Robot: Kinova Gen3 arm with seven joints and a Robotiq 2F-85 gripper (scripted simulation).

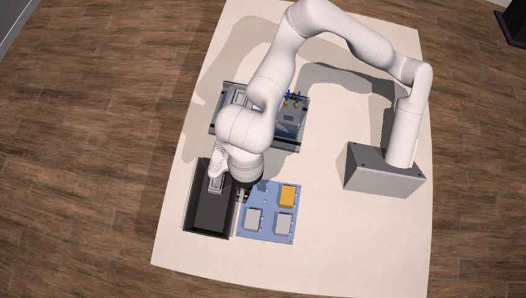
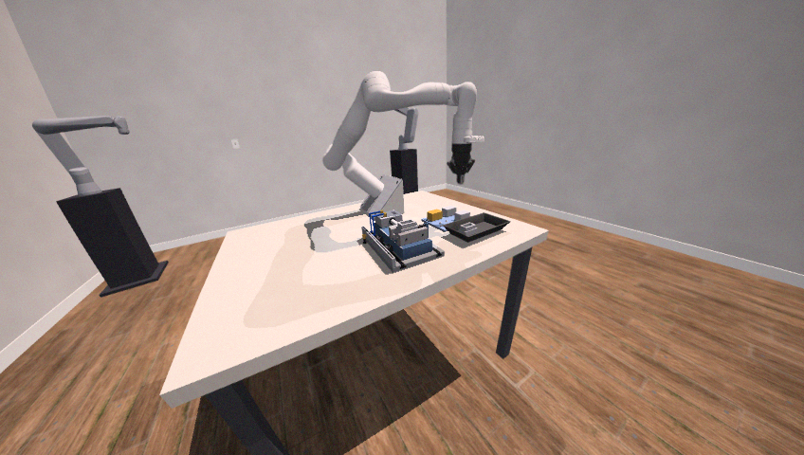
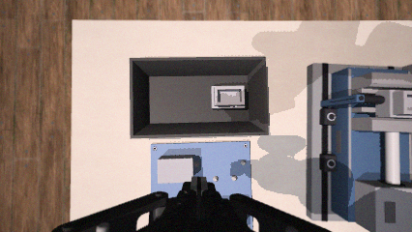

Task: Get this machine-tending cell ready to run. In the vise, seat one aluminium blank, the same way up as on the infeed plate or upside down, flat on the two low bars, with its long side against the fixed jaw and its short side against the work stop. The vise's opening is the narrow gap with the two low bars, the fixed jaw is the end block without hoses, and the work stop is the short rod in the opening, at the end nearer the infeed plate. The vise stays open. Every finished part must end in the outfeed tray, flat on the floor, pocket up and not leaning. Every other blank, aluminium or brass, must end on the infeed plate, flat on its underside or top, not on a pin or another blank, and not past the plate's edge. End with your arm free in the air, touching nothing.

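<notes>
Right now the white rod is 30 mm behind my hand, 300 mm to the right of it and 120 mm below it. Also, from my hand: hose block 110 mm behind, 290 mm to the right, 120 mm below; blue vise 10 mm behind, 310 mm to the right, 160 mm below; brass blank 110 mm behind, 40 mm to the right, 170 mm below.
</notes>
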